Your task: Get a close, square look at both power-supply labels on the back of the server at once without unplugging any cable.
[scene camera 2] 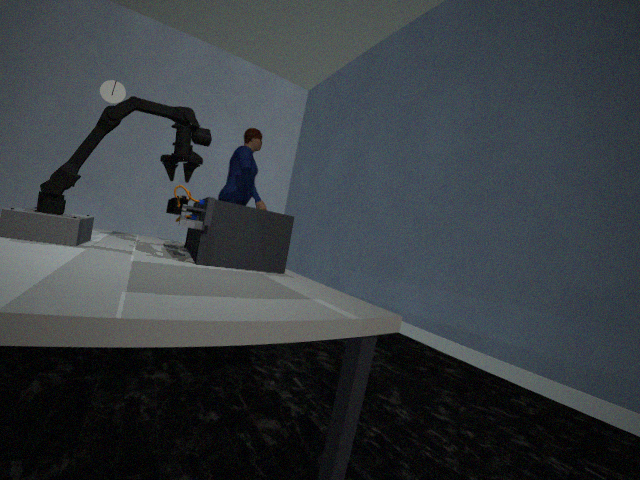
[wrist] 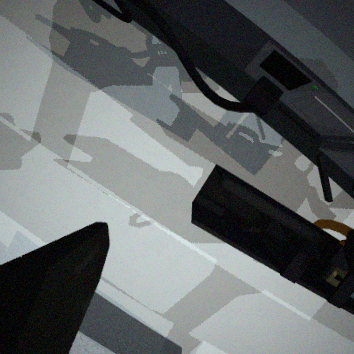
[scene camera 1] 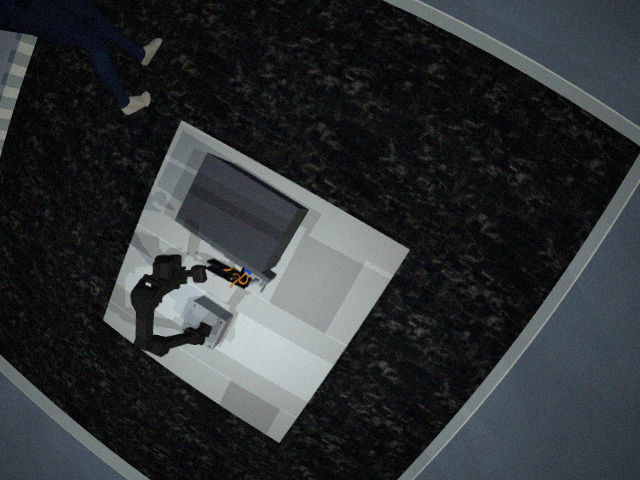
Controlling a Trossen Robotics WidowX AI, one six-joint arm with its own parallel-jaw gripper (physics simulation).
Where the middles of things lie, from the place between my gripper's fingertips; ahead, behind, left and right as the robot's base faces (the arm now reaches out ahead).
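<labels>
There is the black cable tray (wrist: 226, 206). My gripper is 9 cm above the tray, and I find it 11 cm to the left of the tray as well as 1 cm past it.
</labels>
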